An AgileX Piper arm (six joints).
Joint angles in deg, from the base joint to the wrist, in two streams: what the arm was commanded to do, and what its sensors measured. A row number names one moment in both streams.
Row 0, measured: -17.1 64.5 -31.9 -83.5 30.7 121.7
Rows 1 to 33, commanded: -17.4 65.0 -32.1 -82.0 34.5 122.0; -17.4 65.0 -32.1 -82.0 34.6 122.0; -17.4 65.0 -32.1 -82.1 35.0 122.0; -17.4 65.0 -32.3 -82.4 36.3 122.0; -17.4 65.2 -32.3 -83.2 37.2 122.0; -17.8 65.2 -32.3 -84.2 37.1 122.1; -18.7 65.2 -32.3 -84.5 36.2 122.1; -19.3 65.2 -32.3 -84.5 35.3 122.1; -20.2 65.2 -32.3 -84.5 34.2 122.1; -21.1 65.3 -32.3 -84.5 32.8 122.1; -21.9 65.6 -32.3 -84.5 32.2 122.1; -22.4 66.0 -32.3 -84.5 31.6 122.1; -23.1 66.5 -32.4 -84.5 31.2 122.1; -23.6 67.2 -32.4 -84.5 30.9 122.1; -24.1 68.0 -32.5 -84.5 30.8 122.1; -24.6 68.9 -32.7 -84.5 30.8 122.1; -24.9 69.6 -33.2 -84.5 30.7 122.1; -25.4 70.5 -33.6 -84.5 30.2 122.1; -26.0 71.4 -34.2 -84.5 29.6 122.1; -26.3 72.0 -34.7 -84.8 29.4 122.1; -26.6 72.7 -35.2 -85.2 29.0 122.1; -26.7 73.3 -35.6 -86.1 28.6 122.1; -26.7 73.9 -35.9 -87.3 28.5 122.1; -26.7 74.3 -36.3 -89.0 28.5 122.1; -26.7 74.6 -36.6 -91.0 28.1 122.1; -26.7 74.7 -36.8 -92.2 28.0 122.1; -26.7 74.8 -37.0 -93.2 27.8 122.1; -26.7 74.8 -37.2 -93.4 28.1 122.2; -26.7 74.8 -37.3 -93.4 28.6 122.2; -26.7 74.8 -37.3 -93.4 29.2 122.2; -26.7 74.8 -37.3 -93.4 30.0 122.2; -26.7 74.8 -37.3 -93.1 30.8 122.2; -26.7 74.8 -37.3 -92.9 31.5 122.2
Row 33, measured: -26.4 74.6 -36.9 -92.2 29.1 122.0
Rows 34 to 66, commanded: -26.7 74.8 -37.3 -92.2 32.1 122.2; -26.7 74.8 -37.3 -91.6 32.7 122.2; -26.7 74.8 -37.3 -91.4 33.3 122.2; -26.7 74.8 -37.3 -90.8 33.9 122.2; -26.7 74.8 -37.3 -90.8 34.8 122.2; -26.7 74.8 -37.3 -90.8 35.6 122.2; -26.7 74.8 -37.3 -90.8 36.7 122.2; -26.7 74.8 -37.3 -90.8 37.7 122.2; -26.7 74.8 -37.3 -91.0 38.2 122.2; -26.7 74.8 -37.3 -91.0 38.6 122.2; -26.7 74.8 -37.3 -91.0 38.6 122.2; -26.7 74.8 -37.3 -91.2 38.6 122.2; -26.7 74.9 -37.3 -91.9 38.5 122.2; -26.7 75.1 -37.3 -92.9 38.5 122.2; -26.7 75.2 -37.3 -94.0 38.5 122.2; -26.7 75.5 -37.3 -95.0 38.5 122.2; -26.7 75.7 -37.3 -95.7 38.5 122.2; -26.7 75.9 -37.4 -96.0 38.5 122.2; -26.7 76.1 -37.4 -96.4 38.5 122.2; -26.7 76.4 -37.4 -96.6 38.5 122.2; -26.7 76.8 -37.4 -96.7 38.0 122.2; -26.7 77.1 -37.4 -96.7 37.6 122.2; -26.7 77.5 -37.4 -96.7 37.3 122.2; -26.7 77.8 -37.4 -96.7 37.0 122.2; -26.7 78.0 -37.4 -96.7 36.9 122.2; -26.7 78.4 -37.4 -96.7 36.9 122.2; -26.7 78.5 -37.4 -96.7 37.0 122.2; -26.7 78.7 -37.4 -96.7 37.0 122.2; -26.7 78.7 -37.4 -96.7 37.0 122.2; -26.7 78.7 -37.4 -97.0 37.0 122.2; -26.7 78.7 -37.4 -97.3 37.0 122.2; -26.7 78.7 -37.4 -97.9 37.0 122.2; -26.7 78.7 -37.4 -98.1 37.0 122.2
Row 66, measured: -26.4 78.4 -37.0 -96.1 37.6 122.0
